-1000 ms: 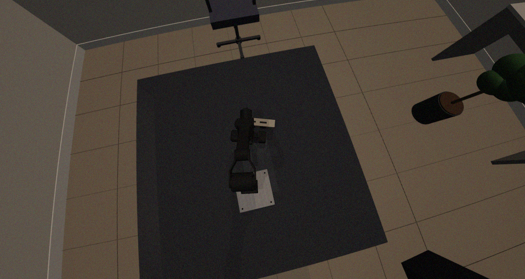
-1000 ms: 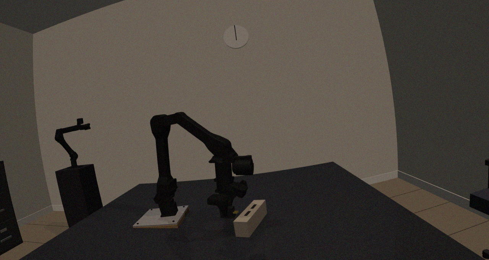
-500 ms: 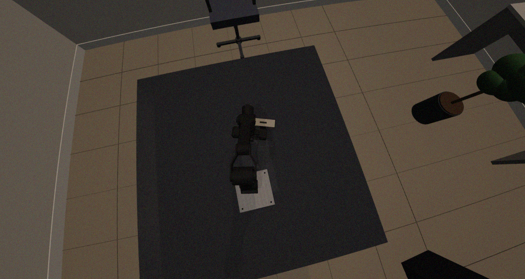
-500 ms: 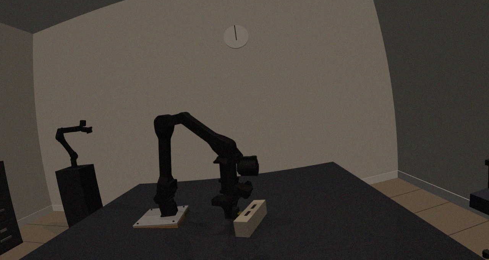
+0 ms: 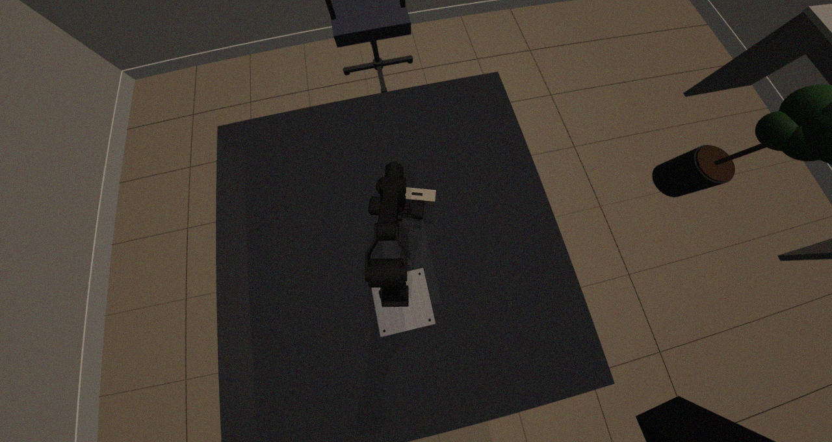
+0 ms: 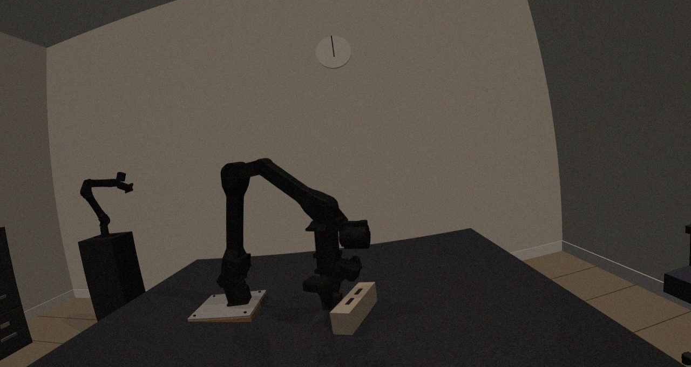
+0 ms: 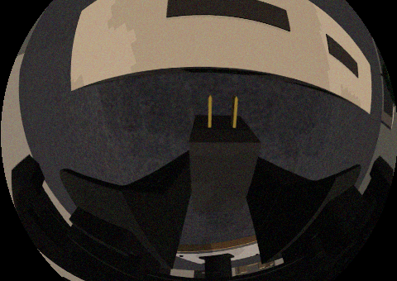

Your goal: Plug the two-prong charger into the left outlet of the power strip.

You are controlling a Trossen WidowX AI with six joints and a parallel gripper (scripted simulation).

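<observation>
The two-prong charger lies 2 cm ahead of my gripper tip, 1 cm to the right of it and 1 cm above it.
</observation>
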